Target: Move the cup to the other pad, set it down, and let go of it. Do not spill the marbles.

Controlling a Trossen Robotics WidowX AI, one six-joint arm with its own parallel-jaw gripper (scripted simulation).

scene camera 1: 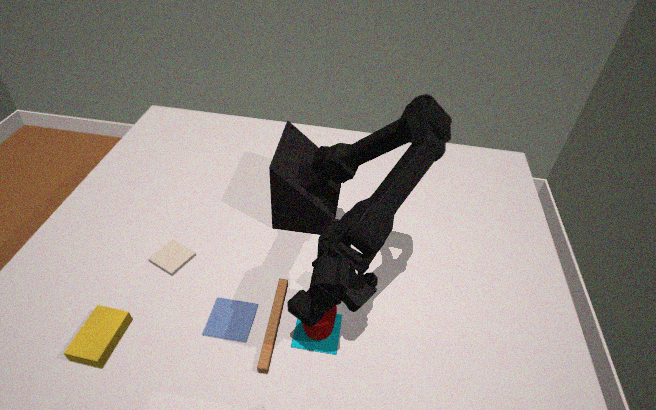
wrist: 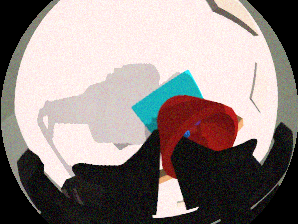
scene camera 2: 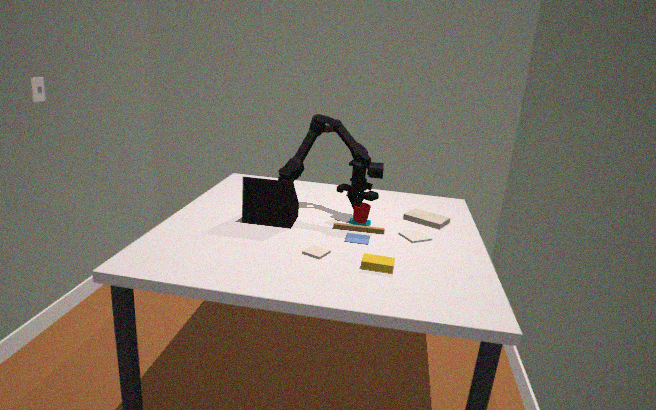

Labels:
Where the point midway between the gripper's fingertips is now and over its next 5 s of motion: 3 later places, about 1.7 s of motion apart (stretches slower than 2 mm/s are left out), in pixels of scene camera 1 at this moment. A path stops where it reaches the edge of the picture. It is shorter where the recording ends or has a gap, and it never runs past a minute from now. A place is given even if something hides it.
My gripper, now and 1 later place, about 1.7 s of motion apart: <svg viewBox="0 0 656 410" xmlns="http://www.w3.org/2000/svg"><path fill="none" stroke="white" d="M327 308L327 295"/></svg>

